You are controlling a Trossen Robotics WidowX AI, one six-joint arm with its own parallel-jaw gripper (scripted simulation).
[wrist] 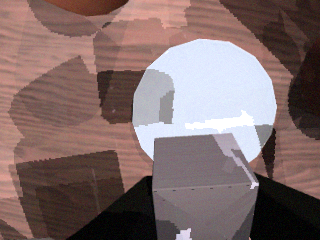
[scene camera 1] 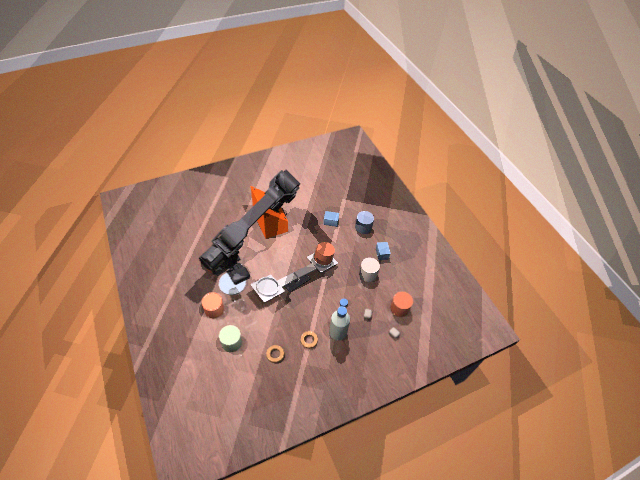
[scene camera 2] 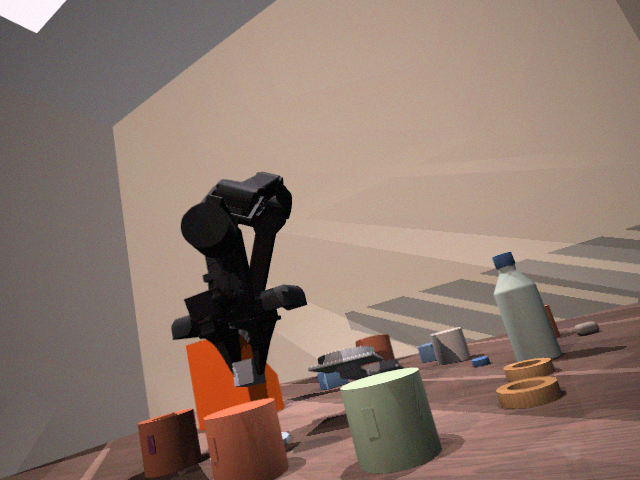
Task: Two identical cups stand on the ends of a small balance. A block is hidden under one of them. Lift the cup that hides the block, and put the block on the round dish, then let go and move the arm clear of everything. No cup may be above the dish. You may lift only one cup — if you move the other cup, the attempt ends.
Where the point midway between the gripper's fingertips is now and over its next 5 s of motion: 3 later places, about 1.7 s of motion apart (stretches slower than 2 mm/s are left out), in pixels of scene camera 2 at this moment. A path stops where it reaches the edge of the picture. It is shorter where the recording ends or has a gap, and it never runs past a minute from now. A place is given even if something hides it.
My gripper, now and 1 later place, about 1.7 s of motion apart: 250, 377; 242, 411
